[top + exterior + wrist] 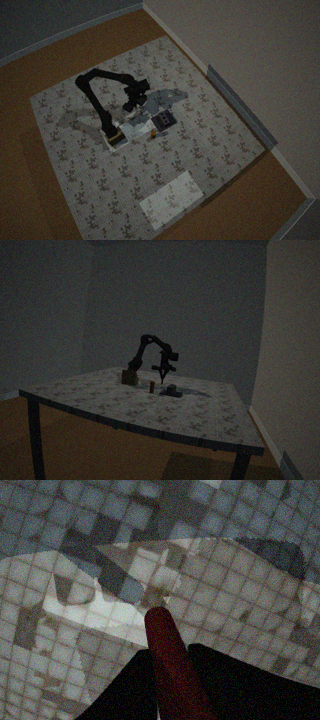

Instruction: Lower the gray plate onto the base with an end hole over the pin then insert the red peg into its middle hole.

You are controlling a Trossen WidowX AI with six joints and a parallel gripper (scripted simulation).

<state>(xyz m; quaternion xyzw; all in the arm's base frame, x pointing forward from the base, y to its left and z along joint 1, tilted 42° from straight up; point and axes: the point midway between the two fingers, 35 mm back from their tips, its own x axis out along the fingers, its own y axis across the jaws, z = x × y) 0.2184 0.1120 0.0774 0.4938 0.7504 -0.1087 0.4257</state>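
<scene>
My gripper tip is now 18 cm to the left of the gray plate, 13 cm short of it and 1 cm above it. From my gripper tip the other things lie so: dark base (16 cm to the right, 13 cm ahead, 5 cm below); red peg (right at my gripper tip); short orange cylinder (25 cm to the right, 2 cm ahead, 1 cm below).
</scene>
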